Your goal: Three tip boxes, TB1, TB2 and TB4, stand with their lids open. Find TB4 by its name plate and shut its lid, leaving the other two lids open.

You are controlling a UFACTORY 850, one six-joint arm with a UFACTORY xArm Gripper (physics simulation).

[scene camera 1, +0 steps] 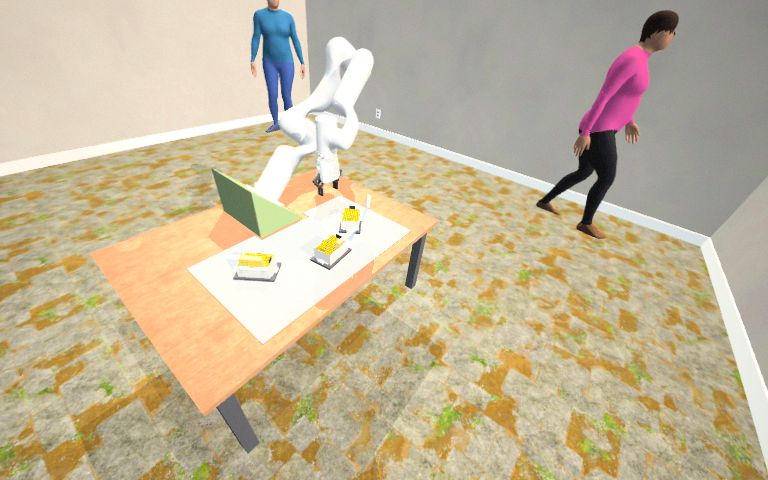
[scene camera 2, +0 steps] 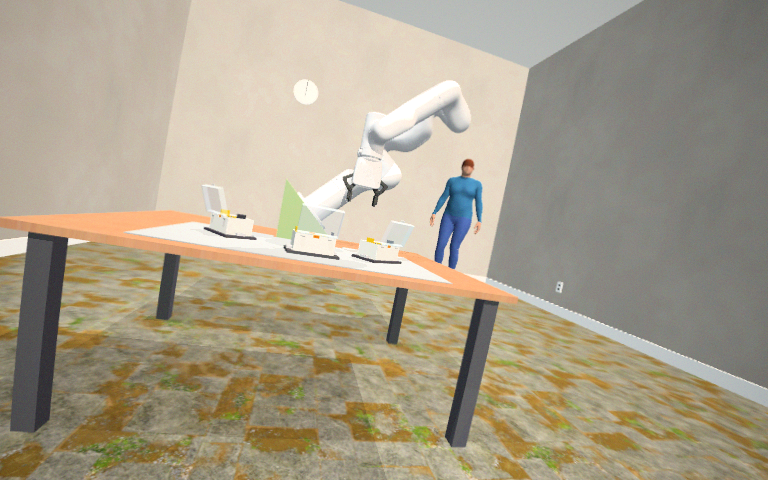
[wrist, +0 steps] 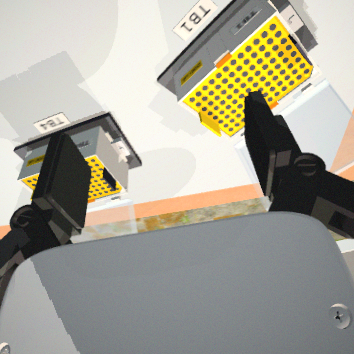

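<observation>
TB4 (scene camera 1: 330, 253) (scene camera 2: 312, 243) (wrist: 114, 156) is the middle box; its name plate (wrist: 52, 123) is readable in the wrist view. Its clear lid (scene camera 1: 351, 234) (scene camera 2: 335, 219) (wrist: 119, 216) stands open. TB1 (scene camera 1: 350, 220) (scene camera 2: 376, 250) (wrist: 245, 70) is the right box in the scene views, its lid (scene camera 1: 368, 200) (scene camera 2: 399, 232) (wrist: 310, 115) open. The left box, by elimination TB2 (scene camera 1: 256, 267) (scene camera 2: 231, 224), has its lid (scene camera 2: 214, 198) raised. My gripper (scene camera 1: 328, 191) (scene camera 2: 361, 202) (wrist: 159, 133) is open and empty, above and on the robot side of the boxes. One finger partly hides TB4 in the wrist view.
The boxes stand on a pale mat (scene camera 1: 266, 316) on the wooden table (scene camera 1: 152, 294). A green upright panel (scene camera 1: 240, 206) (scene camera 2: 289, 212) stands near the robot's base. One person (scene camera 1: 277, 45) (scene camera 2: 463, 198) stands beyond the table, another (scene camera 1: 617, 96) to the right.
</observation>
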